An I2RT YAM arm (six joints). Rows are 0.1 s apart.
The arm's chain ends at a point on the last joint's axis. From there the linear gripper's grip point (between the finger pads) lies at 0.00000 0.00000 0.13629 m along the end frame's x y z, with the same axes.
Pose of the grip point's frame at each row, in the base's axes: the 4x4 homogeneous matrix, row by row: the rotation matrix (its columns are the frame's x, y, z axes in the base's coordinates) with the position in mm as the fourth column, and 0 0 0 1 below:
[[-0.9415, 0.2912, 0.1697, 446.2], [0.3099, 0.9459, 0.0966, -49.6], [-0.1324, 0.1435, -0.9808, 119.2], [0, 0, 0, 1]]
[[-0.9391, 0.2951, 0.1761, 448.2], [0.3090, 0.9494, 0.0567, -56.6], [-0.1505, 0.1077, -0.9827, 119.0], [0, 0, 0, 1]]
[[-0.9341, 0.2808, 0.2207, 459.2], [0.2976, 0.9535, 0.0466, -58.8], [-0.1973, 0.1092, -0.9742, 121.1], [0, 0, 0, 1]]
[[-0.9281, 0.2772, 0.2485, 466.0], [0.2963, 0.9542, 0.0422, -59.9], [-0.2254, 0.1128, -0.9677, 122.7], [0, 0, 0, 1]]
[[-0.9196, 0.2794, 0.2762, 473.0], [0.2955, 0.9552, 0.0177, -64.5], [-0.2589, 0.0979, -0.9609, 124.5], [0, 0, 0, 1]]
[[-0.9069, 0.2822, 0.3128, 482.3], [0.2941, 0.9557, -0.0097, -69.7], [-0.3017, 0.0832, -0.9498, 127.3], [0, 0, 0, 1]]
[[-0.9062, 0.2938, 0.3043, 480.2], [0.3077, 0.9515, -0.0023, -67.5], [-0.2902, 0.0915, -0.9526, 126.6], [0, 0, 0, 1]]
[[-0.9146, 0.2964, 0.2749, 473.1], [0.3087, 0.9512, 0.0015, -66.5], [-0.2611, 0.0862, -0.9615, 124.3], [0, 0, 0, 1]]
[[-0.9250, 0.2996, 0.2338, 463.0], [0.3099, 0.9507, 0.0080, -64.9], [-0.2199, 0.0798, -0.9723, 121.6], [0, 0, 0, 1]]
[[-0.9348, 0.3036, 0.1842, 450.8], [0.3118, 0.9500, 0.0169, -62.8], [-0.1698, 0.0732, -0.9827, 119.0], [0, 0, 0, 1]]
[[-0.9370, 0.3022, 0.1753, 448.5], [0.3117, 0.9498, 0.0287, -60.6], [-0.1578, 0.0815, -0.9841, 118.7], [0, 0, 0, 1]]
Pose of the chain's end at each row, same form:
[[-0.9415, 0.2912, 0.1697, 423.1], [0.3099, 0.9459, 0.0966, -62.8], [-0.1324, 0.1435, -0.9808, 252.9], [0, 0, 0, 1]]
[[-0.9391, 0.2951, 0.1761, 424.2], [0.3090, 0.9494, 0.0567, -64.3], [-0.1505, 0.1077, -0.9827, 252.9], [0, 0, 0, 1]]
[[-0.9341, 0.2808, 0.2207, 429.1], [0.2976, 0.9535, 0.0466, -65.2], [-0.1973, 0.1092, -0.9742, 253.9], [0, 0, 0, 1]]
[[-0.9281, 0.2772, 0.2485, 432.1], [0.2963, 0.9542, 0.0422, -65.7], [-0.2254, 0.1128, -0.9677, 254.6], [0, 0, 0, 1]]
[[-0.9196, 0.2794, 0.2762, 435.4], [0.2955, 0.9552, 0.0177, -66.9], [-0.2589, 0.0979, -0.9609, 255.5], [0, 0, 0, 1]]
[[-0.9069, 0.2822, 0.3128, 439.7], [0.2941, 0.9557, -0.0097, -68.4], [-0.3017, 0.0832, -0.9498, 256.7], [0, 0, 0, 1]]
[[-0.9062, 0.2938, 0.3043, 438.7], [0.3077, 0.9515, -0.0023, -67.2], [-0.2902, 0.0915, -0.9526, 256.4], [0, 0, 0, 1]]
[[-0.9146, 0.2964, 0.2749, 435.6], [0.3087, 0.9512, 0.0015, -66.7], [-0.2611, 0.0862, -0.9615, 255.3], [0, 0, 0, 1]]
[[-0.9250, 0.2996, 0.2338, 431.1], [0.3099, 0.9507, 0.0080, -66.0], [-0.2199, 0.0798, -0.9723, 254.1], [0, 0, 0, 1]]
[[-0.9348, 0.3036, 0.1842, 425.7], [0.3118, 0.9500, 0.0169, -65.1], [-0.1698, 0.0732, -0.9827, 252.9], [0, 0, 0, 1]]
[[-0.9370, 0.3022, 0.1753, 424.6], [0.3117, 0.9498, 0.0287, -64.5], [-0.1578, 0.0815, -0.9841, 252.8], [0, 0, 0, 1]]

